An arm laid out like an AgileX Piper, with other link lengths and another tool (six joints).
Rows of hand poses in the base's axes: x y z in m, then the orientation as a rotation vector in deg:
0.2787, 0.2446, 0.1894, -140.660, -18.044, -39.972
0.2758, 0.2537, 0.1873, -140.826, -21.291, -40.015
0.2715, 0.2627, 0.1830, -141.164, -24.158, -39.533
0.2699, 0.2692, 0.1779, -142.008, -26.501, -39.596
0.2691, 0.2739, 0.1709, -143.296, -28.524, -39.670
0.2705, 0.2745, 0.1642, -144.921, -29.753, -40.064
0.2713, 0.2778, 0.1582, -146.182, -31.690, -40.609
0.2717, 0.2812, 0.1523, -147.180, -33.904, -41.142
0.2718, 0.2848, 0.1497, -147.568, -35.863, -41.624
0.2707, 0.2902, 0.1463, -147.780, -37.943, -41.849
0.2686, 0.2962, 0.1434, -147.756, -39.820, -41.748
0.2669, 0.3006, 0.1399, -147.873, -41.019, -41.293
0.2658, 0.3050, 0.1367, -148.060, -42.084, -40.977
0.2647, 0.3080, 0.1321, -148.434, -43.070, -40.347
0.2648, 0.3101, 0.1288, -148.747, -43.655, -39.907
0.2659, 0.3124, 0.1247, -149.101, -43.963, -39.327
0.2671, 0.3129, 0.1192, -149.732, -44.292, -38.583
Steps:
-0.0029, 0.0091, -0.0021, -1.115, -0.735, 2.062
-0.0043, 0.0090, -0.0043, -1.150, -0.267, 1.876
-0.0016, 0.0065, -0.0051, -1.529, -0.510, 1.214
-0.0008, 0.0047, -0.0070, -1.850, -0.426, 0.839
0.0014, 0.0006, -0.0067, -1.923, -0.473, 0.130
0.0008, 0.0033, -0.0060, -1.846, -0.732, 0.649
0.0004, 0.0034, -0.0059, -1.716, -0.779, 0.894
0.0001, 0.0036, -0.0026, -1.088, -0.701, 0.950
-0.0011, 0.0054, -0.0034, -0.978, -0.543, 1.125
-0.0021, 0.0060, -0.0029, -0.693, -0.276, 1.146
-0.0017, 0.0044, -0.0035, -0.554, 0.095, 0.750
-0.0011, 0.0044, -0.0032, -0.573, 0.017, 0.613
-0.0011, 0.0030, -0.0046, -0.705, 0.245, 0.547
0.0001, 0.0021, -0.0033, -0.500, 0.186, 0.298
0.0011, 0.0023, -0.0041, -0.426, 0.333, 0.143
0.0012, 0.0005, -0.0055, -0.679, 0.427, 0.074

